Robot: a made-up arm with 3 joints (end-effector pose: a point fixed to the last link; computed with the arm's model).
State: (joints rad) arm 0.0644 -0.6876 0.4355
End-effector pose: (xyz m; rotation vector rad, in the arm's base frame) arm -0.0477 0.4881 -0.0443 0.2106 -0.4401 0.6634
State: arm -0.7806 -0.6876 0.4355
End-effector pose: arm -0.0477 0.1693 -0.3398 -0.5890 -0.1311 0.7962
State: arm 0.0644 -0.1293 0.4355
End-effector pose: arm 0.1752 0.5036 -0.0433 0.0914 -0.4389 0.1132
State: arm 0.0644 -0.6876 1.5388
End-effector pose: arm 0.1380 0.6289 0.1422 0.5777 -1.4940 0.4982
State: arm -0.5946 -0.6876 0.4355
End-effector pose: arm -0.0477 0.2593 -0.2999 -0.4132 -0.2029 0.7744
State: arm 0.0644 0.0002 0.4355
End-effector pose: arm 0.2257 0.4894 -0.0442 0.0633 -0.4353 -0.0142
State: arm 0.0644 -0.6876 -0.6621
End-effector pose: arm -0.2529 0.3114 0.0779 -0.1677 0.6131 0.6813
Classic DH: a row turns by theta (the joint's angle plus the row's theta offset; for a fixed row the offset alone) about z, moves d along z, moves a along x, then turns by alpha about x. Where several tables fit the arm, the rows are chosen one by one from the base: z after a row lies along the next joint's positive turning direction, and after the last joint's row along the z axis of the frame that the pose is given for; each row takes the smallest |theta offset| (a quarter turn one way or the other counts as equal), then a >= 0, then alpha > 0; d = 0 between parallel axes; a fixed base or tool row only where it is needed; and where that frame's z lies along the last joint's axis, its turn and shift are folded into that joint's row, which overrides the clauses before.
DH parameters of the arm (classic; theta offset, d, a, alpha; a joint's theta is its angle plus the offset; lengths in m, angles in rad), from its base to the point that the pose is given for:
base (fixed): 1.5708 0.1625 0 1.5708
joint 1: 0 0.0908 0.0927 1.5708
joint 2: 1.5708 -0.046 0.1111 -1.5708
joint 3: 0 -0.3824 -0.0982 -1.5708
tool (fixed): 0 -0.2673 0 0

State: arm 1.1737 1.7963 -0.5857
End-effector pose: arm 0.4900 0.1604 0.2283 1.3288 1.4470 -1.3433
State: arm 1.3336 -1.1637 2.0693
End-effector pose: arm -0.1048 0.0570 0.7710 1.9425 -2.2569 -0.6838
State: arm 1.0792 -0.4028 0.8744
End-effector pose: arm 0.1738 0.4337 0.5471 1.1696 -0.9933 -0.1276
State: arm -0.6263 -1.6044 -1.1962
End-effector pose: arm -0.2856 -0.0527 0.2495 -1.4076 1.3909 1.1135
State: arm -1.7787 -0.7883 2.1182
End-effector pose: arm 0.0949 -0.0328 -0.4838 -0.3326 -0.8566 1.7642
